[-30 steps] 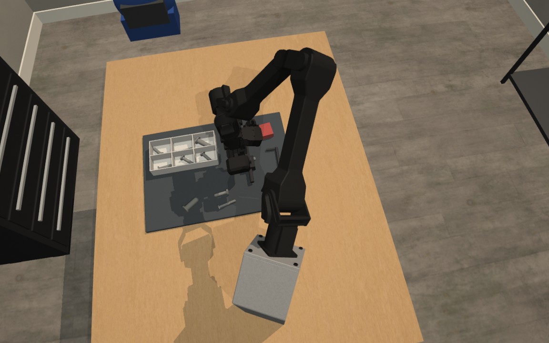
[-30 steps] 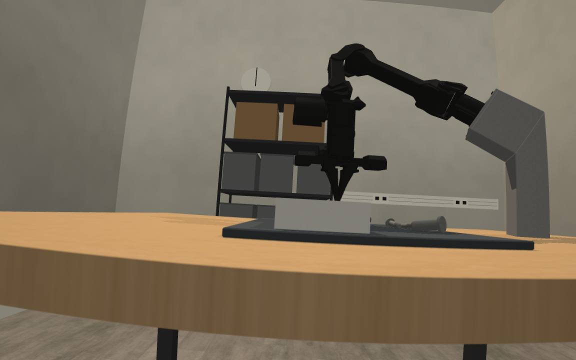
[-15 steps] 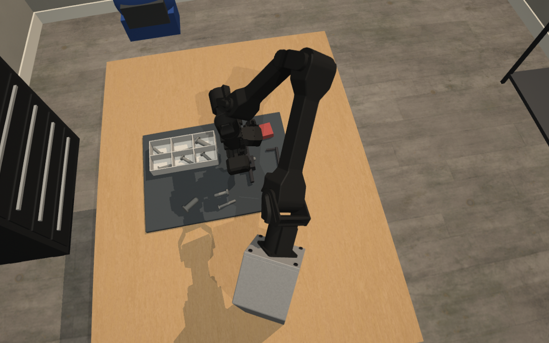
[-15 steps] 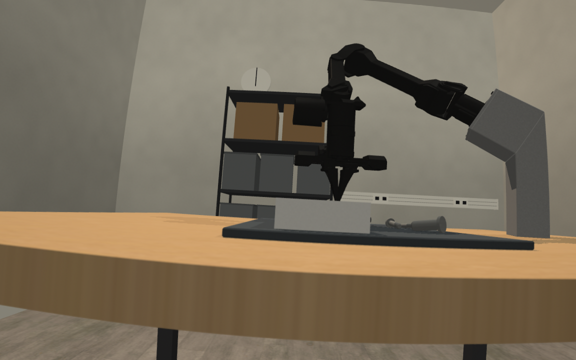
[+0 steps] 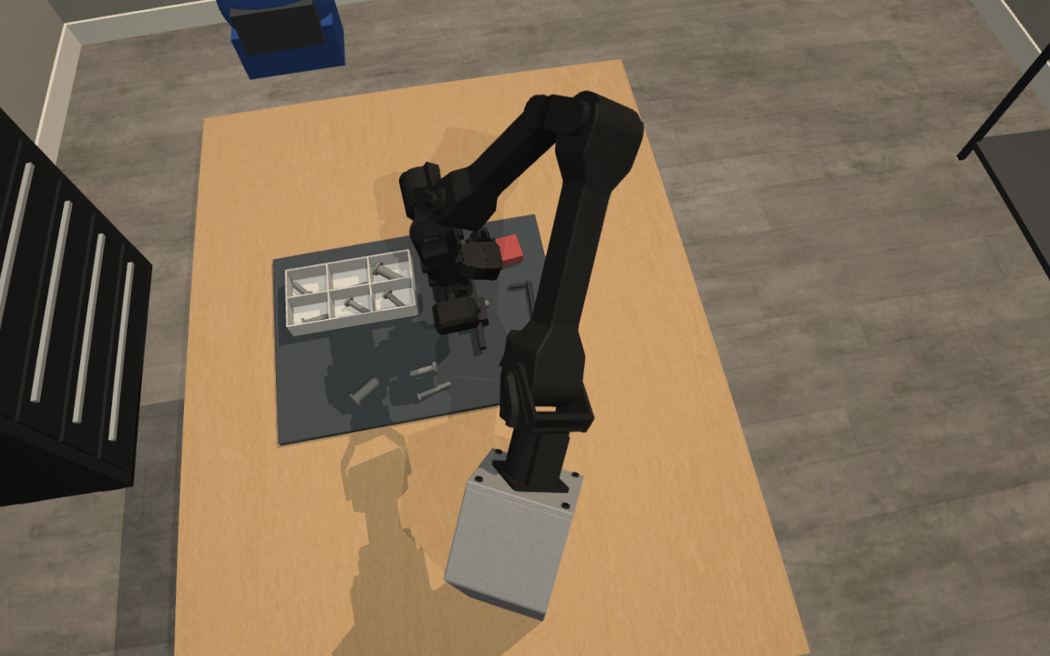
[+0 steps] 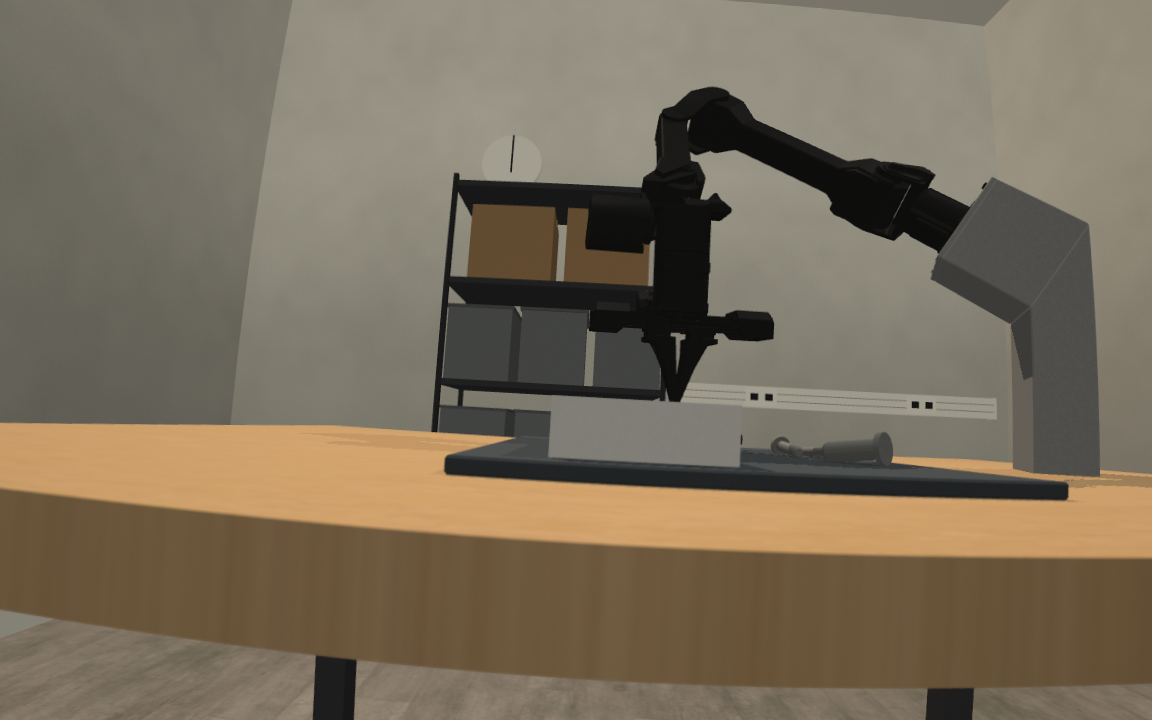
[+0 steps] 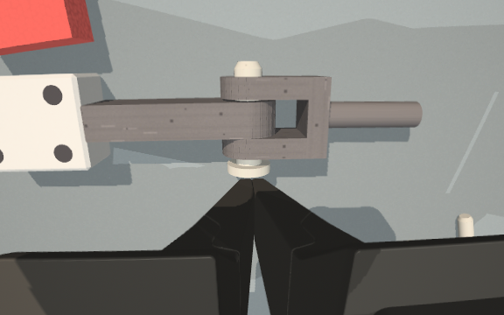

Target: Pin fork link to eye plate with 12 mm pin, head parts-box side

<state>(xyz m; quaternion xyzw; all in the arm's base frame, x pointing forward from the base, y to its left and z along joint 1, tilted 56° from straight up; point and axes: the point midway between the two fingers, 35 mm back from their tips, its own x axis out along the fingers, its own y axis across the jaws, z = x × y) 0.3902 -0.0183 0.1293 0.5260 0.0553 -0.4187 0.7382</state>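
Right now my hand is 7 cm above the grey eye plate and 3 cm to the left of it. The rest, counted from my hand: long strip 10 cm to the right, 7 cm below, 4 cm behind; dark mat 8 cm below, 7 cm to the left, 3 cm ahead; mount block 8 cm ahead, 6 cm to the right, 6 cm below.
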